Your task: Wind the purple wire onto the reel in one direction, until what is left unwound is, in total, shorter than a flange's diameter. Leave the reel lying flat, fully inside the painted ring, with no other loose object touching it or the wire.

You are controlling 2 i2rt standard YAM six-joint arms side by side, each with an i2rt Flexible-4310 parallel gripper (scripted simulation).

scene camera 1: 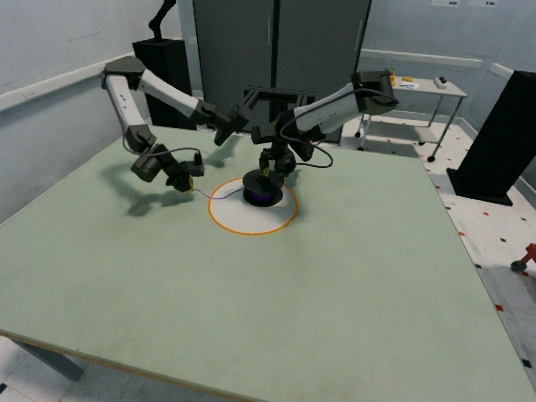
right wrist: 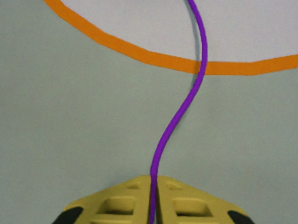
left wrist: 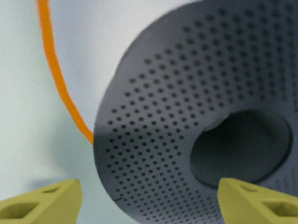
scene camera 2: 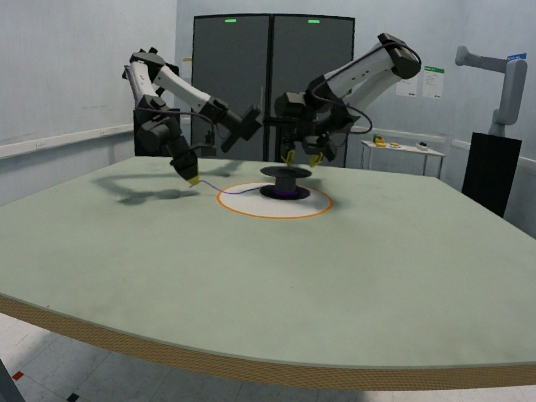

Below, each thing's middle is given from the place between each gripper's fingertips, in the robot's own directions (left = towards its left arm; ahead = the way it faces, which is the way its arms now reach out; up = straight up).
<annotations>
The black reel (scene camera 1: 253,181) lies 50 mm below my left hand (scene camera 2: 300,167), 40 mm to the right of it and 30 mm ahead of it.
My right gripper (scene camera 2: 197,184) is now 240 mm to the right of the black reel, 110 mm past it and 10 mm above it.
</annotations>
